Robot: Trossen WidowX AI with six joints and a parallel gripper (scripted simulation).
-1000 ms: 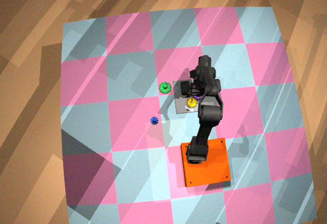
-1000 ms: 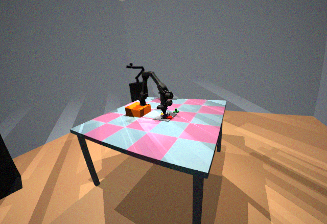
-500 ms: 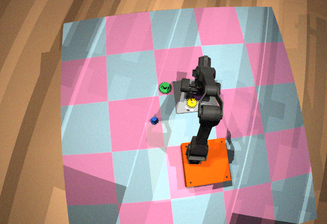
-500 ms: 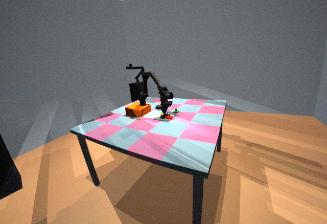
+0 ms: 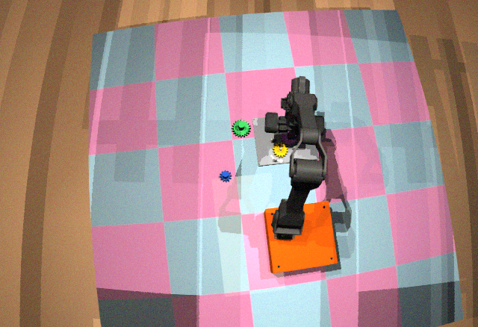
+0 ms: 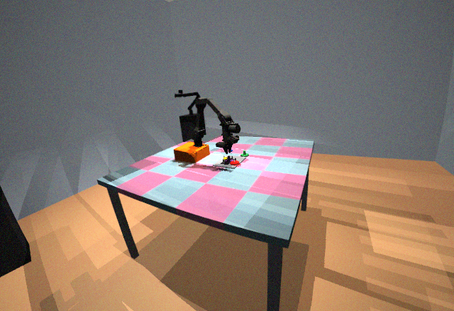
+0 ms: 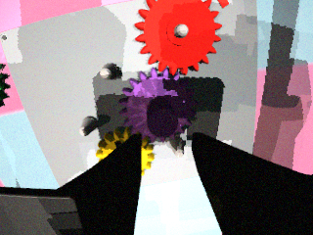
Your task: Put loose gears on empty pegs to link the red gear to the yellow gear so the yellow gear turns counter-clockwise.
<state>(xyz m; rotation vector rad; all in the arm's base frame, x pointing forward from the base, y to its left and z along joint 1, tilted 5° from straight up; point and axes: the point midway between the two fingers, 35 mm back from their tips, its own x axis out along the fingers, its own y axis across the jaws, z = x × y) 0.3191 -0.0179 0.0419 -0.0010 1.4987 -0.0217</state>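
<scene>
Right now the purple gear is 4 cm below my gripper tip. Round my gripper tip: green gear: 17 cm to the left, 5 cm below, 3 cm ahead; yellow gear: 5 cm below, 4 cm behind, 3 cm to the left; small blue gear: 21 cm to the left, 14 cm behind, 5 cm below.
</scene>
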